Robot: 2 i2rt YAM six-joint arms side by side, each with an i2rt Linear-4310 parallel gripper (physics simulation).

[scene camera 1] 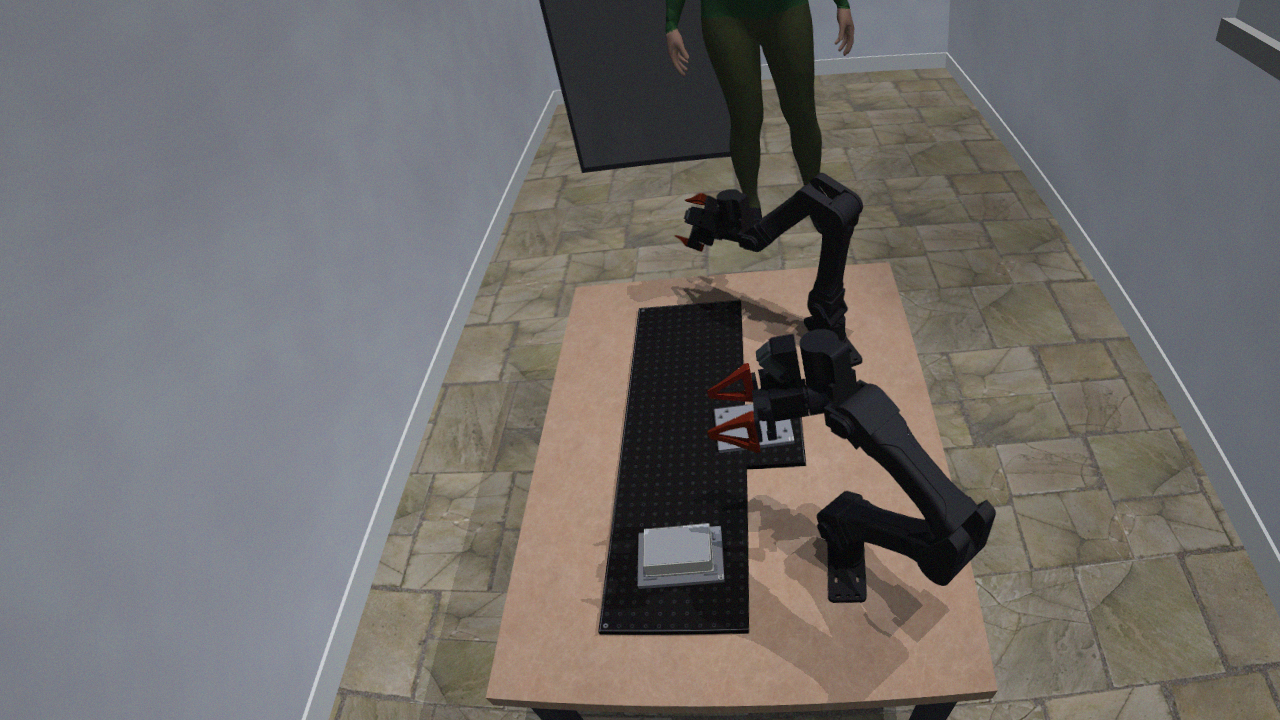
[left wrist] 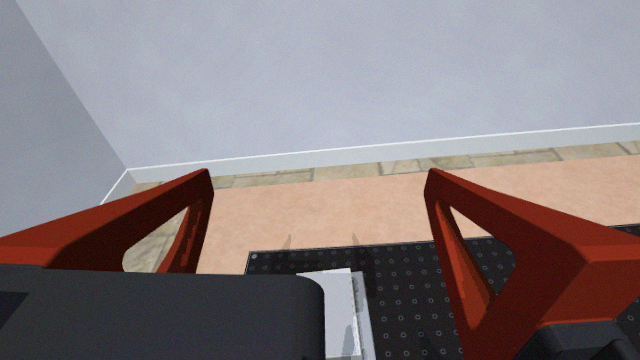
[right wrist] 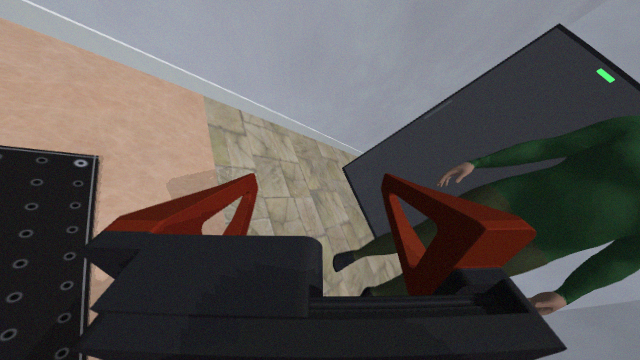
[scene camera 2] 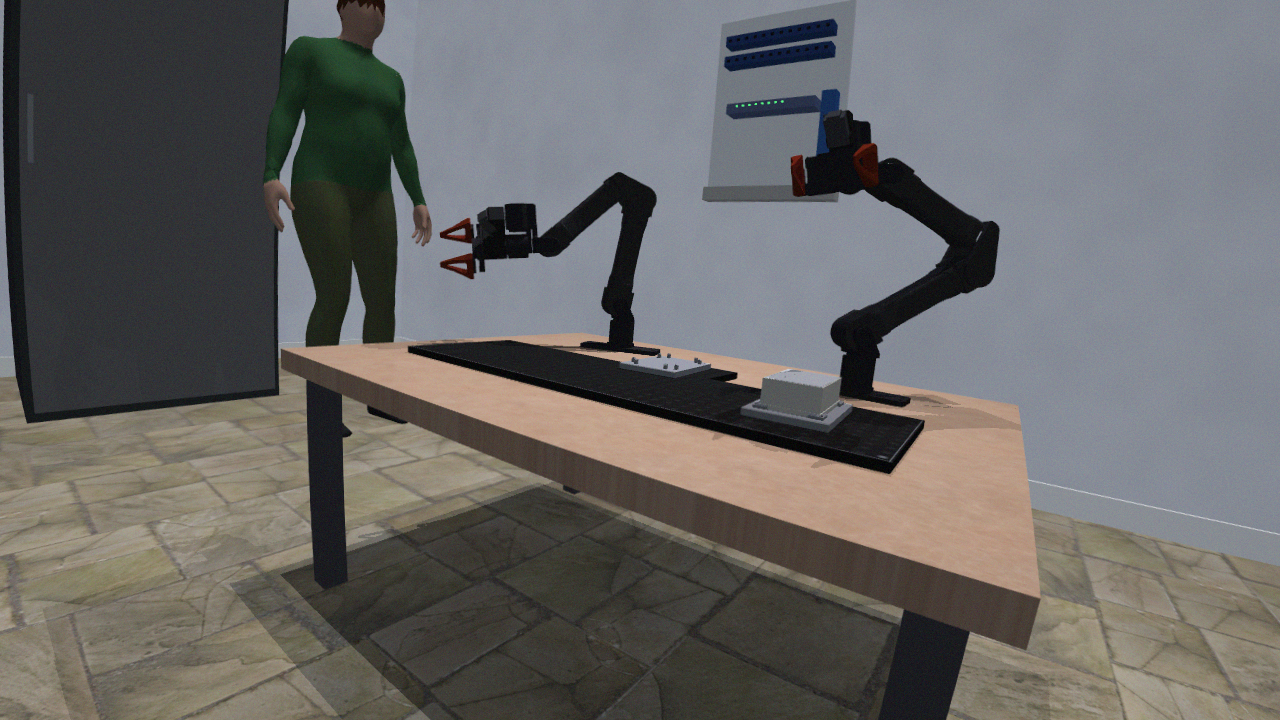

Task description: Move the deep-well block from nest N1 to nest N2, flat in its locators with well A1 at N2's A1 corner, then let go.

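Frame: origin at the left arm's base, x ahead, y left, z up, level; metres.
Seen in the pictures: left gripper, fingertip midpoint: (scene camera 1: 707,413) (left wrist: 318,180) (scene camera 2: 822,165); right gripper, fingertip midpoint: (scene camera 1: 681,218) (right wrist: 319,180) (scene camera 2: 440,249); left arm's base at its link origin: (scene camera 1: 845,555) (scene camera 2: 854,394); right arm's base at its link origin: (scene camera 2: 620,350).
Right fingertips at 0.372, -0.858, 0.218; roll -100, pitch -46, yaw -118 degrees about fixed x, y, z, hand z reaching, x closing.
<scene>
Pixels of each thing's middle, then the offset from my right fingertips to it, as dx, dy, dz. Level surfaces: height alone.
- white deep-well block at the middle of its body: (scene camera 2: 802,391) (left wrist: 326,316) (scene camera 1: 678,550) -0.054, +0.873, -0.172
- grey nest plate at the middle of its body: (scene camera 2: 800,407) (left wrist: 329,323) (scene camera 1: 680,556) -0.055, +0.872, -0.196
- nest at the middle of its body: (scene camera 2: 667,363) (scene camera 1: 753,424) -0.184, +0.541, -0.194
- black perforated board at its surface level: dz -0.205
- wooden table at its surface level: dz -0.218
The white deep-well block (scene camera 1: 677,546) (scene camera 2: 800,392) (left wrist: 340,310) sits on a grey nest plate (scene camera 1: 682,582) (scene camera 2: 794,418) (left wrist: 366,320) at the near end of the black board. The other nest (scene camera 1: 726,442) (scene camera 2: 666,366), a light plate with small locators, holds no block; my left gripper partly hides it in scene camera 1. Which nest is N1 or N2 cannot be read, nor can well A1. My left gripper (scene camera 1: 709,413) (scene camera 2: 829,170) (left wrist: 318,180) is open and empty, high above the table. My right gripper (scene camera 1: 682,218) (scene camera 2: 440,248) (right wrist: 319,180) is open and empty, raised beyond the board's far end.
The black perforated board (scene camera 1: 680,483) (scene camera 2: 554,376) (left wrist: 410,320) (right wrist: 45,250) lies on the wooden table (scene camera 1: 554,644) (scene camera 2: 948,501). A person in green (scene camera 1: 760,80) (scene camera 2: 349,134) (right wrist: 590,175) stands behind the table's far end, near a dark cabinet (scene camera 1: 644,89) (scene camera 2: 152,205) (right wrist: 480,100).
</scene>
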